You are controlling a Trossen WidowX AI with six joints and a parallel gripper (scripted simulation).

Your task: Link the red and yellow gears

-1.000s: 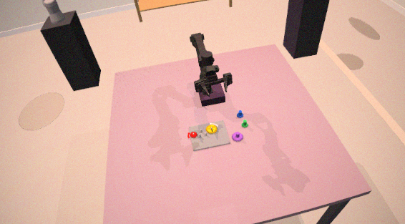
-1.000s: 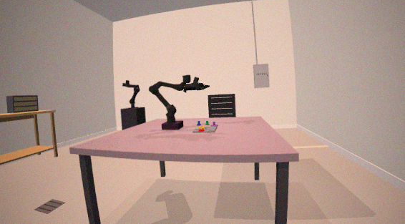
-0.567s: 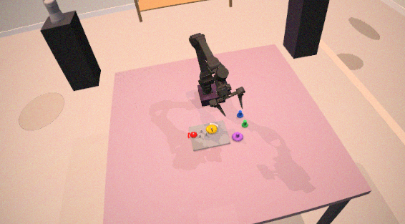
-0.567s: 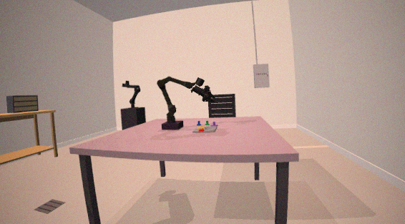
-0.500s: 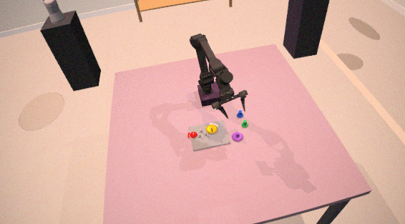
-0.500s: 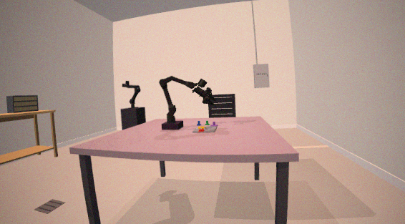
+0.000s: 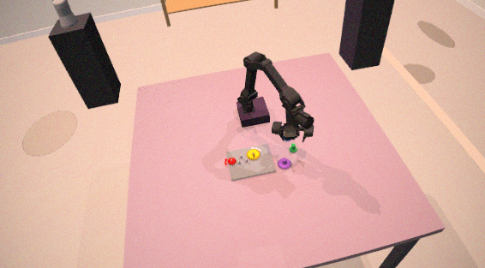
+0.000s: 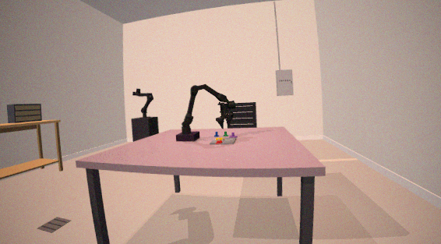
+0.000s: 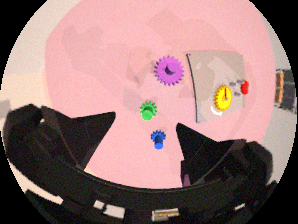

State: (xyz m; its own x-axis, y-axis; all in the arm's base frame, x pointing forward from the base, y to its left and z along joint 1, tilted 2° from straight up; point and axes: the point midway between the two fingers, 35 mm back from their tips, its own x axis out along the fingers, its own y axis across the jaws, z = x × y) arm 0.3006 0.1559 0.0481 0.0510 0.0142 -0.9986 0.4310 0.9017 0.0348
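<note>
The green gear lies 60 mm below my gripper tip. Round my gripper tip: yellow gear: 190 mm to the right, 60 mm below, 20 mm behind; then purple gear: 70 mm ahead, 60 mm to the right, 60 mm below; then blue gear: 80 mm behind, 60 mm below.
</note>
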